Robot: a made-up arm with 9 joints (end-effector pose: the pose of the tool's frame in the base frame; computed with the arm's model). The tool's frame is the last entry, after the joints.
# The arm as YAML. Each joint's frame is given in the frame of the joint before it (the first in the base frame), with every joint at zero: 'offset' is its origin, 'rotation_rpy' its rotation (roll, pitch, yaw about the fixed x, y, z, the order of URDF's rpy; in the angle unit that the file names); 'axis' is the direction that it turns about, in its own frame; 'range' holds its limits. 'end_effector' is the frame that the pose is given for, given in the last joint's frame.
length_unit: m
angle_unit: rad
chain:
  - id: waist
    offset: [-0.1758, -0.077, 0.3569]
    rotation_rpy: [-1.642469, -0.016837, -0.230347]
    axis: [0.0, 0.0, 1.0]
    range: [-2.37, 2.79]
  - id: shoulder
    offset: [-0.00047, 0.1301, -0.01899]
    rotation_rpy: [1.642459, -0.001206, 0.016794]
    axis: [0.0, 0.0, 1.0]
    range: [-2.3, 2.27]
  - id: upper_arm
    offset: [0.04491, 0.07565, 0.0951]
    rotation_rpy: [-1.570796, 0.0, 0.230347]
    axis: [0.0, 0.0, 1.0]
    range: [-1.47, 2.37]
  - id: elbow
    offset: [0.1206, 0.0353, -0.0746]
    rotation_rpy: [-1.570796, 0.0, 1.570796]
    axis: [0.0, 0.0, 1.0]
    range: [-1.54, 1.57]
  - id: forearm
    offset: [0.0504, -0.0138, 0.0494]
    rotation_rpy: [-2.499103, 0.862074, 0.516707]
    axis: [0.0, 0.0, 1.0]
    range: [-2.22, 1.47]
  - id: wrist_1
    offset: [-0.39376, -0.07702, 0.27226]
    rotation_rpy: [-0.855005, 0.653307, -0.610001]
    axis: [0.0, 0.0, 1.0]
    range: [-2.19, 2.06]
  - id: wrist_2
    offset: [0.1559, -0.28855, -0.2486]
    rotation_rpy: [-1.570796, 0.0, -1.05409]
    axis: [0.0, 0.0, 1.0]
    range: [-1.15, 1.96]
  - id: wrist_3
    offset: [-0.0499, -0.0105, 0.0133]
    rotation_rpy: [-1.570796, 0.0, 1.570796]
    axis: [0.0, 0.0, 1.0]
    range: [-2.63, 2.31]
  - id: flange
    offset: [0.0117, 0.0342, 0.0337]
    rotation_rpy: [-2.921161, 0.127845, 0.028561]
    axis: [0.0, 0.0, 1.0]
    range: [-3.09, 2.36]
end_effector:
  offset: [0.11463, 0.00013, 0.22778]
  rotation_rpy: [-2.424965, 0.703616, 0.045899]
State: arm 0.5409 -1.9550 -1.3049 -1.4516 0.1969 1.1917 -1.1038 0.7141 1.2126
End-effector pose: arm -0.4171 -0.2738 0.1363 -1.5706 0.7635 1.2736
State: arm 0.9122 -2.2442 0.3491 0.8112 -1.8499 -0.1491 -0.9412 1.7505 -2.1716
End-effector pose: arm -0.2328 -0.4660 -0.0491 -0.9063 -2.1447 1.4919
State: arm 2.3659 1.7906 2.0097 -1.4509 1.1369 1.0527 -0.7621 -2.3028 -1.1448
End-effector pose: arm -0.0406 -0.5000 0.3599 -2.4379 0.1372 0.9217
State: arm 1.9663 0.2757 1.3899 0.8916 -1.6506 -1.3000 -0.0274 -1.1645 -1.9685
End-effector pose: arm -0.3451 0.6560 1.1393 -1.7665 1.4977 -1.4415
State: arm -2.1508 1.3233 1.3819 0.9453 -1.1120 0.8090 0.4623 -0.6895 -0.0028
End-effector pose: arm -0.2888 -0.4082 -0.1318 -0.7192 -0.1254 -1.1321
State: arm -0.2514 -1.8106 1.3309 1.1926 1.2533 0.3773 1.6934 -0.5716 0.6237
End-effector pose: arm -0.7325 -0.5750 0.3464 2.6095 1.6605 0.1877
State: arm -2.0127 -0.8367 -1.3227 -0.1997 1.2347 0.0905 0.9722 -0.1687 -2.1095
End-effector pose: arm -0.3851 -0.9903 0.1860 0.0205 1.3946 0.8138
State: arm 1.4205 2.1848 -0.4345 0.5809 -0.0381 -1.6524 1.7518 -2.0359 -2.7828
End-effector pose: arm -0.2394 -0.7326 0.2924 1.9866 0.9270 1.8921
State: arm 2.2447 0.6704 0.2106 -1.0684 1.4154 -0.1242 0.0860 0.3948 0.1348
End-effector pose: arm -1.1227 0.1971 0.5634 -1.6630 0.6273 -1.9240
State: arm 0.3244 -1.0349 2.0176 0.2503 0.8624 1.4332 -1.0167 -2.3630 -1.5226
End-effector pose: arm -0.2717 -0.2261 0.6994 2.0916 -1.2306 0.9157
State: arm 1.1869 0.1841 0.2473 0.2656 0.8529 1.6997 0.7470 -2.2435 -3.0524
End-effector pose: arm -0.3809 -0.5995 0.5042 -0.6773 0.8118 -0.1671
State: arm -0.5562 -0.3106 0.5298 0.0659 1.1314 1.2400 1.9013 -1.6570 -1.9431
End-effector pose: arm -0.3792 -0.6277 0.3291 -1.7325 -0.8571 -0.4247
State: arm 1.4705 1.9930 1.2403 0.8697 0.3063 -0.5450 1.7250 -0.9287 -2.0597
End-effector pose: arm 0.4038 0.0090 0.8559 -0.0504 -2.4922 -0.2958
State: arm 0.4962 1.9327 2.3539 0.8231 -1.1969 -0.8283 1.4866 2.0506 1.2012
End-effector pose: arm -0.9134 -0.4185 0.8121 -1.5336 1.3173 0.1345
